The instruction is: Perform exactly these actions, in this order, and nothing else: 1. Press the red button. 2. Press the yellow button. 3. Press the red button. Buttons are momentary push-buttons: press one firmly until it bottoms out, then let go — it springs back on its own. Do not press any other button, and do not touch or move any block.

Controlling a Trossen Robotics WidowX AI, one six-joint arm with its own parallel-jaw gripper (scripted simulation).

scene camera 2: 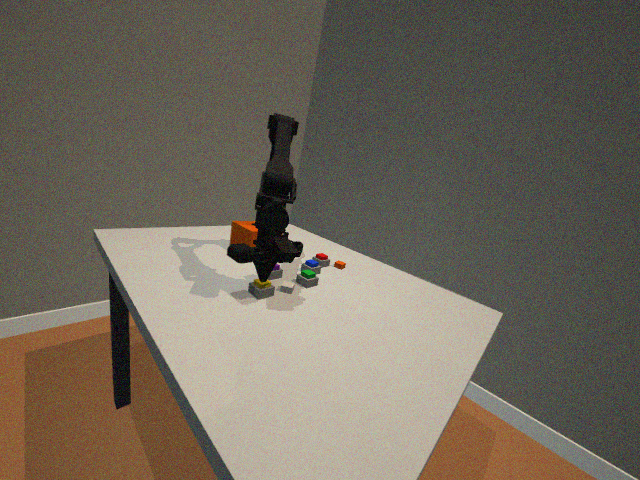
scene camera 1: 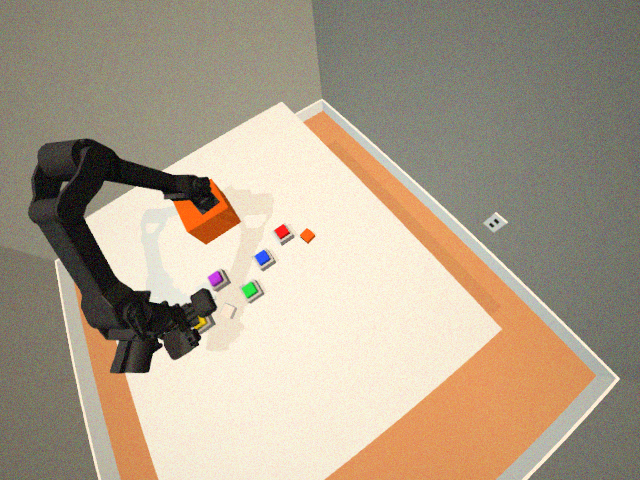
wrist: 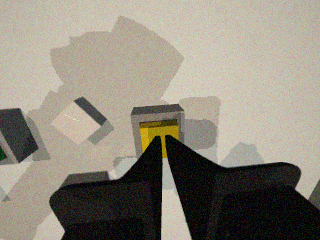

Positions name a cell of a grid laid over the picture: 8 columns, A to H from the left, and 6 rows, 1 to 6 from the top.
Labels:
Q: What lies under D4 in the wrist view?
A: A yellow button.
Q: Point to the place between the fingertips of the gripper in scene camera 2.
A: At D4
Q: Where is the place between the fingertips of the gripper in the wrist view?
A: E4

